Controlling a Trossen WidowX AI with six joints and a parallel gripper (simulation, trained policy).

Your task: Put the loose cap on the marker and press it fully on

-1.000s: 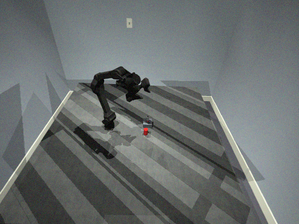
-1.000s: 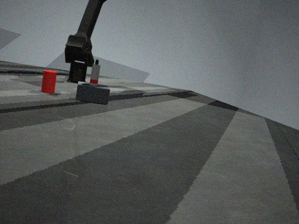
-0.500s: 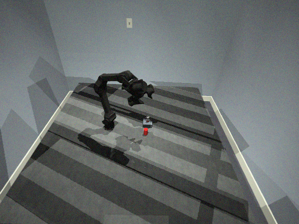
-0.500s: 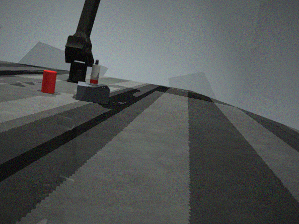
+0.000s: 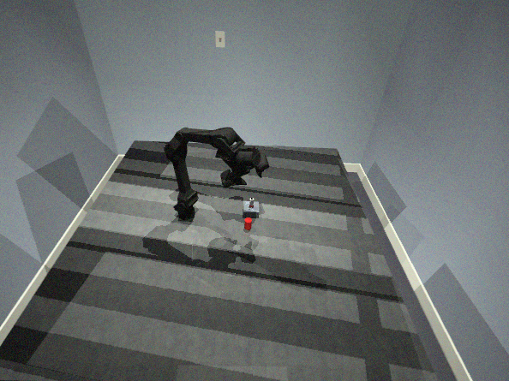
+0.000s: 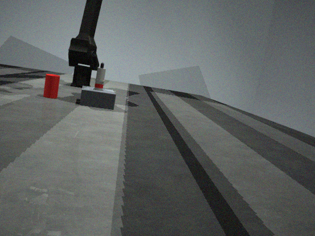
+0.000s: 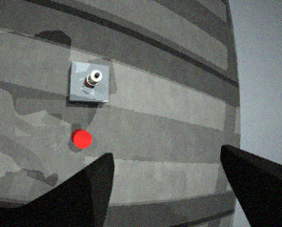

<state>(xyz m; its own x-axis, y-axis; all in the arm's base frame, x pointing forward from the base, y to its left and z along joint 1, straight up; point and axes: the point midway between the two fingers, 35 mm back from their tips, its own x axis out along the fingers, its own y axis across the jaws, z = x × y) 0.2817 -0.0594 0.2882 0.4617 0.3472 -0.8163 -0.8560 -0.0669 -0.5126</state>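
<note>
The red cap is 24 cm below my gripper tip, 1 cm to the right of it and 1 cm behind it. Round my gripper tip: grey holder block (24 cm below, 9 cm to the left).
</note>
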